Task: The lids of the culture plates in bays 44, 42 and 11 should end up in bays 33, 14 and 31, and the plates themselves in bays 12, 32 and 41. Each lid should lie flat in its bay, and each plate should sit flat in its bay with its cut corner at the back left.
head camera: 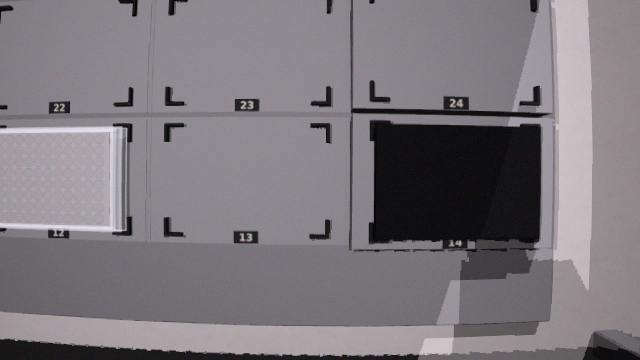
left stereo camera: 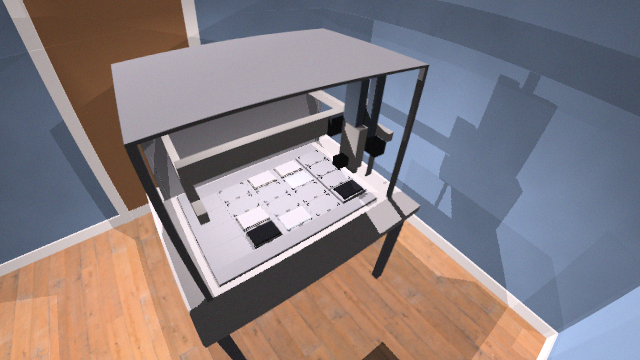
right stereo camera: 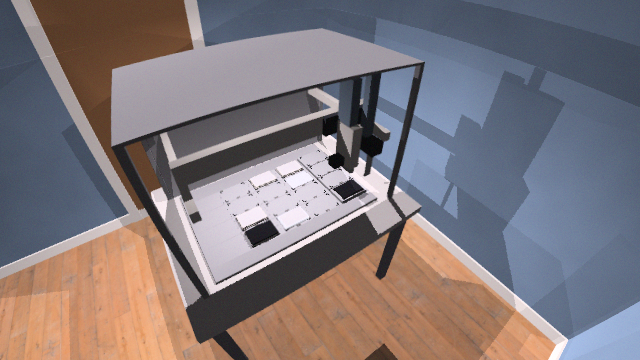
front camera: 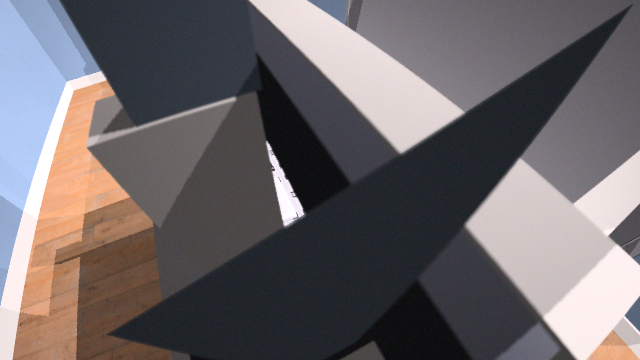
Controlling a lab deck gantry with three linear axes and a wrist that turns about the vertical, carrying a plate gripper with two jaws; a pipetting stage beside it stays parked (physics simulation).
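Frame: origin at the robot's base, x left, y ahead, z down, level; centimetres.
Seen in the pictures: gripper, between the fingertips: (left stereo camera: 361, 170) (right stereo camera: 360, 170); robot's base, origin of its link: (left stereo camera: 256, 247) (right stereo camera: 253, 246).
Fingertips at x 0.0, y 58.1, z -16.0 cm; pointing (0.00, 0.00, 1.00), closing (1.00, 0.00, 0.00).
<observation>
Offsets run from my fingertips to a thing's top centre. "spot": to the spot under its first point.
A clear-walled plate {dx +4.3, dy -35.3, dz +14.6 cm} (head camera: 55, 177) (left stereo camera: 295, 218) (right stereo camera: 293, 218) sits flat in bay 12; its left part is outside the head view. A black flat-topped piece {dx +4.3, dy -2.5, dz +13.8 cm} (head camera: 450, 182) (left stereo camera: 348, 190) (right stereo camera: 349, 190) lies in bay 14. A similar black piece {dx +4.3, dy -51.7, dz +14.3 cm} (left stereo camera: 265, 235) (right stereo camera: 261, 233) is in bay 11. A thin white lid {dx +25.7, dy -18.9, dz +15.2 cm} (left stereo camera: 300, 179) (right stereo camera: 299, 179) lies flat in bay 33. A pale plate {dx +36.4, dy -35.3, dz +14.6 cm} (left stereo camera: 262, 179) (right stereo camera: 263, 179) sits in bay 42. My gripper (left stereo camera: 370, 166) (right stereo camera: 369, 166) hangs high at the deck's right side, partly behind the parked stage; its jaw gap is hidden.
Pale plates stand in bay 21 {spot: dx +14.0, dy -51.8, dz +14.6 cm} (left stereo camera: 253, 218) (right stereo camera: 252, 217) and bay 43 {spot: dx +35.4, dy -18.6, dz +14.6 cm} (left stereo camera: 289, 168) (right stereo camera: 290, 168). The parked pipetting stage (left stereo camera: 353, 147) (right stereo camera: 349, 147) hangs beside the gripper. Gantry parts fill much of the front view. A post {spot: dx -11.4, dy +12.4, dz -21.7 cm} (left stereo camera: 407, 135) (right stereo camera: 406, 132) stands at the front right.
</observation>
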